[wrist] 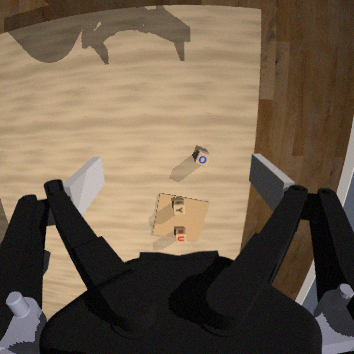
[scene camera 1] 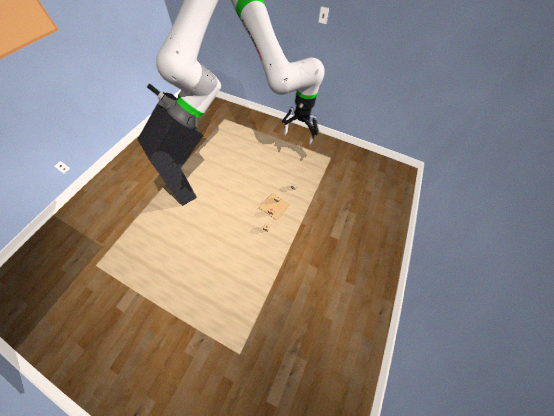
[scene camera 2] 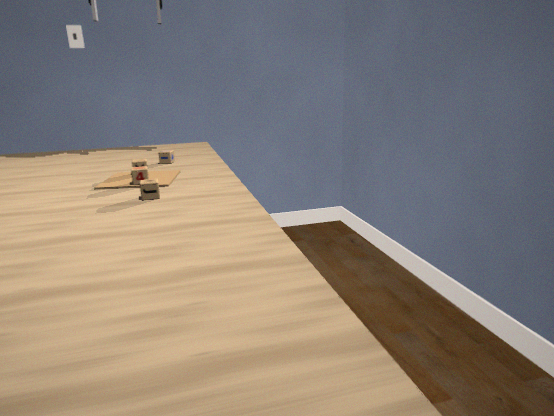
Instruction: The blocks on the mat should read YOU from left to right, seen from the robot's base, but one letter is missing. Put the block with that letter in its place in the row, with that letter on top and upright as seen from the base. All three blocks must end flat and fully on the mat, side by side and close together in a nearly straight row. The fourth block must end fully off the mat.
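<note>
The Y block [scene camera 1: 277,199] [scene camera 2: 139,163] [wrist: 179,206] and the block with a red U on top [scene camera 1: 271,212] [scene camera 2: 140,175] [wrist: 180,236] sit on the thin tan mat [scene camera 1: 283,206] [scene camera 2: 167,177] [wrist: 198,218] with a gap between them. The block with a blue O on top [scene camera 1: 294,187] [scene camera 2: 166,157] [wrist: 202,159] lies off the mat, beyond its Y side. A fourth block [scene camera 1: 266,228] [scene camera 2: 150,190] lies off the mat on the U side; its top letter is unreadable, and the wrist view does not show it. My gripper [scene camera 1: 299,136] [scene camera 2: 127,21] [wrist: 176,167] is wide open and empty, high above the table.
The blocks and mat are near one long edge of the pale wooden table [scene camera 1: 200,240] [scene camera 2: 200,280] [wrist: 130,100]. The dark robot pedestal [scene camera 1: 172,142] stands at the opposite long side. Wooden floor [scene camera 1: 340,260] [scene camera 2: 360,280] [wrist: 285,75] lies beyond the near table edge, with blue walls around.
</note>
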